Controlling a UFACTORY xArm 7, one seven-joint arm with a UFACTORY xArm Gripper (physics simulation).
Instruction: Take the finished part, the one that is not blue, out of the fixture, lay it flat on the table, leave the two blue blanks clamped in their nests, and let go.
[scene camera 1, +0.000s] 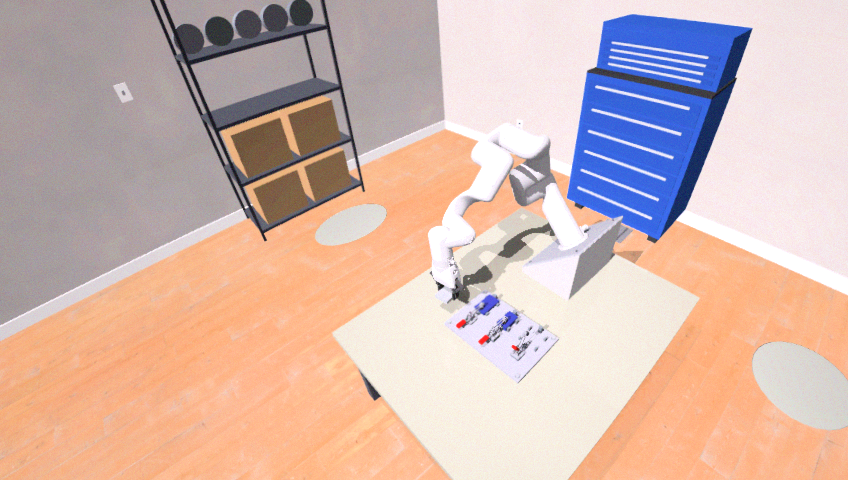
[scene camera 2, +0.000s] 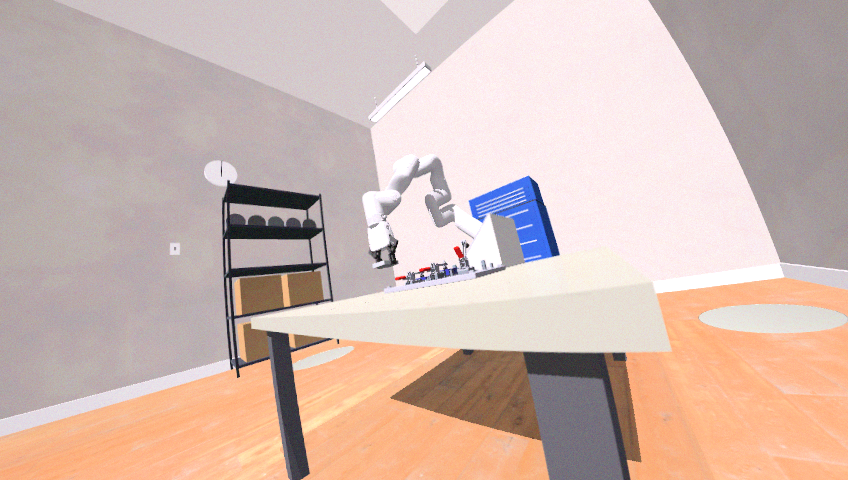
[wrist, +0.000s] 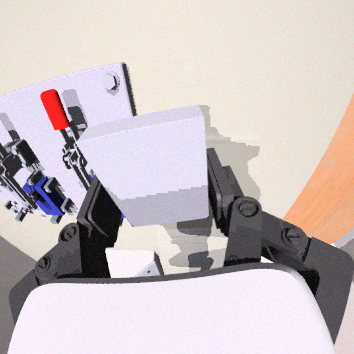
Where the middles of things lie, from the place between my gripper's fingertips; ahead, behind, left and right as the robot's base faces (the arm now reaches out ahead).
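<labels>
The finished part (wrist: 153, 165) is 10 mm above my hand, and going by their middles, it is the nearest to my hand of the things named here. As for the fixture plate (scene camera 1: 498, 353), I find it 70 mm behind my hand, 200 mm to the left of it and 90 mm below it.
</labels>
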